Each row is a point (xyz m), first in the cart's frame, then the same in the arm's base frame.
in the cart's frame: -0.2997 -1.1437 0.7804
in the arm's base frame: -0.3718 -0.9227 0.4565
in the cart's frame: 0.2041 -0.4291 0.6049
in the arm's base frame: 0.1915 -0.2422 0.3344
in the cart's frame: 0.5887 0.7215 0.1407
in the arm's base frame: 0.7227 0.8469 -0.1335
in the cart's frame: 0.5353 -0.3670 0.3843
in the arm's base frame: 0.5656 -0.2107 0.1885
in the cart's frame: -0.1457 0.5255 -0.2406
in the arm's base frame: 0.0814 0.6340 -0.6498
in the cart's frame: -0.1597 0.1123 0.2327
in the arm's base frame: -0.0556 0.2696 -0.1565
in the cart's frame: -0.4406 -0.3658 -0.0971
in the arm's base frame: -0.2797 -0.2309 -0.4964
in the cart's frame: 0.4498 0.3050 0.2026
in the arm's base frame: 0.5540 0.4423 -0.0671
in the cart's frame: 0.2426 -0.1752 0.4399
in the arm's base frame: 0.2773 -0.0068 0.1601
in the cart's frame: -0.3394 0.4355 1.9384
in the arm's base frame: -0.5896 0.7628 1.4303
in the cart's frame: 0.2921 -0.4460 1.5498
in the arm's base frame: 0.0692 -0.1689 1.2728
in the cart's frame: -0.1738 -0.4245 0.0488
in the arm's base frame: -0.0545 -0.2821 -0.2901
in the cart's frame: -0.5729 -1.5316 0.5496
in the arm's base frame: -0.6058 -1.3239 0.2063
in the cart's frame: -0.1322 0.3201 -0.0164
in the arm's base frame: 0.0357 0.4512 -0.4107
